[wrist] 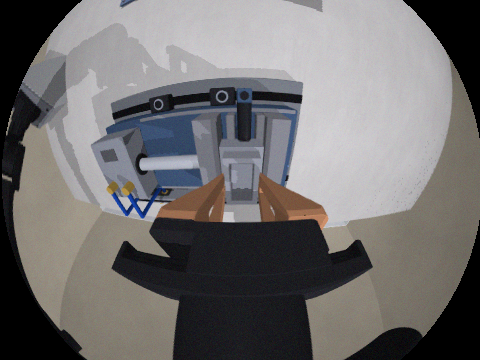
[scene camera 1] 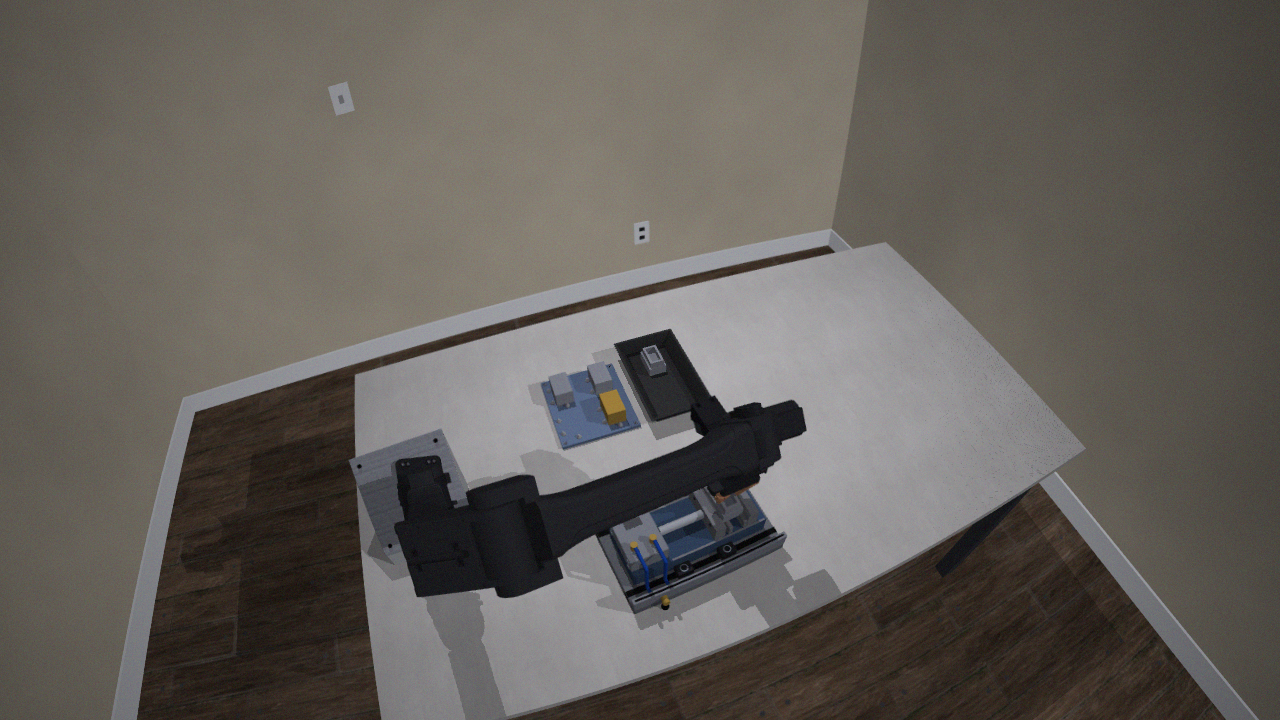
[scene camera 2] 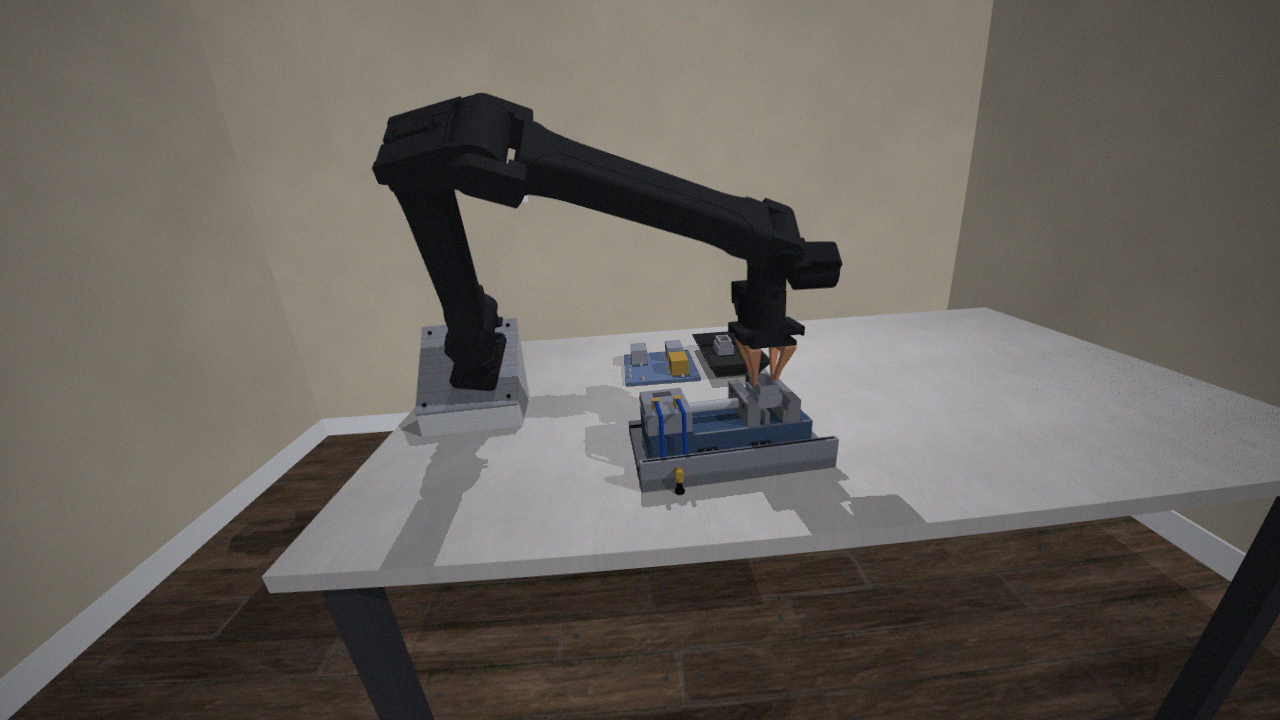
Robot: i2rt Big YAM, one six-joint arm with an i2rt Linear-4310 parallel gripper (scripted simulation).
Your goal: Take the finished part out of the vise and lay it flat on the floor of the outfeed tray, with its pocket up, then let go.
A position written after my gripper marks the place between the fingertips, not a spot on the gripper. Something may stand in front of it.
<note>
In view: my gripper point(scene camera 2: 763, 383) and a blue fixture plate point(scene camera 1: 582, 417).
My gripper also shows in the wrist view point(wrist: 241, 178) and in scene camera 1 point(scene camera 1: 725, 497). The blue fixture plate is seen too in scene camera 2 point(scene camera 2: 654, 372).
</note>
